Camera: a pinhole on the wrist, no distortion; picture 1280 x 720 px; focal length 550.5 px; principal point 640.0 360.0 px. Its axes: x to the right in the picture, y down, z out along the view. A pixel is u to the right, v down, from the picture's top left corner.
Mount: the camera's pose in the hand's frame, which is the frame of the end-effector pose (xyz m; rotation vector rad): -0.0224 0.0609 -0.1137 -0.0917 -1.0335 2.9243
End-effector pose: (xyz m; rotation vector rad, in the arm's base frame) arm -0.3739 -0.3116 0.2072 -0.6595 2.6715 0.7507
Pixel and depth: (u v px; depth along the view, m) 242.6 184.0 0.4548
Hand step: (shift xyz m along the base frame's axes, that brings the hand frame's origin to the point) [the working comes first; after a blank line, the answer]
In the camera's frame: -0.3283 -0.1454 0.4548

-0.1203 -0.0055 -0.4445
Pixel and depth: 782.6 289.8 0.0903
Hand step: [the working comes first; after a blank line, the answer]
In the camera's frame: 0.0234 -0.0115 0.0903

0.0313 0.0087 0.0568
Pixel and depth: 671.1 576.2 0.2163
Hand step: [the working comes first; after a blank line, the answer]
In the camera's frame: 0.0122 0.0849 0.2163

0.1133 -0.0884 -0.0389
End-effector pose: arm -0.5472 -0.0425 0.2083 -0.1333 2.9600 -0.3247
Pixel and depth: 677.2 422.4 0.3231
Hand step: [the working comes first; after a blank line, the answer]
In the camera's frame: 0.0218 0.0366 0.3231

0.0969 -0.1805 -0.0616
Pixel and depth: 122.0 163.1 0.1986
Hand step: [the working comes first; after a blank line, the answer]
In the camera's frame: -0.1869 -0.0710 0.1986

-0.1320 -0.0536 -0.1082
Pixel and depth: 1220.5 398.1 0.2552
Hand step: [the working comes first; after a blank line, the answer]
In the camera's frame: 0.2691 0.0177 0.2552

0.3208 -0.0751 0.0082
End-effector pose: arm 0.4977 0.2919 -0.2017 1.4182 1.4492 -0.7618
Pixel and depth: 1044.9 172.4 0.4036
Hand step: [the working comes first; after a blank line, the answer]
In the camera's frame: 0.2969 -0.1375 0.4036

-0.0507 -0.3930 0.2016
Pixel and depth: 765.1 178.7 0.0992
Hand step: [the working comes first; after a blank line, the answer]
In the camera's frame: 0.0225 -0.0327 0.0992

0.0159 -0.0010 0.0574
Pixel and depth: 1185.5 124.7 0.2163
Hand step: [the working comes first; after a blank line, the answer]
In the camera's frame: 0.2143 -0.0925 0.2163

0.0021 -0.1905 0.1916
